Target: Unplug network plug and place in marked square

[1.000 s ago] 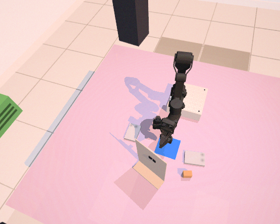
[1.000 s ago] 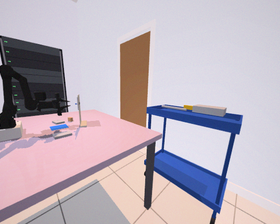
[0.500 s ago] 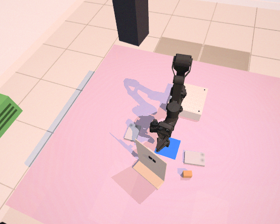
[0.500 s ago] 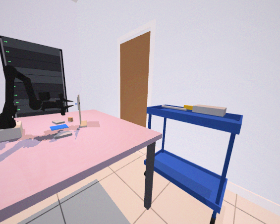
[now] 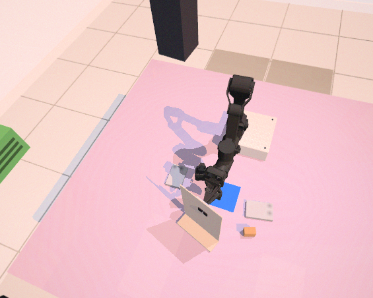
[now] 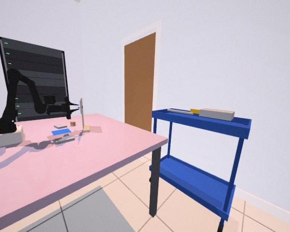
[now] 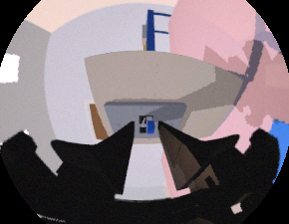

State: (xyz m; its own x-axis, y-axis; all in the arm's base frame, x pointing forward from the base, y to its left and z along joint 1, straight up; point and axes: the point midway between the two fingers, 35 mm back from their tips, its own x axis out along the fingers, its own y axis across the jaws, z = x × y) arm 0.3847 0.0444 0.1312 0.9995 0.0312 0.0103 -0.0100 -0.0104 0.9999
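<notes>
Now: the network plug 10 mm ahead of my gripper tip. Also, from my gripper tip: blue marked square 150 mm behind, 20 mm to the left, 200 mm below; upright panel 30 mm ahead, 80 mm below; small orange block 40 mm behind, 170 mm to the left, 180 mm below.
</notes>
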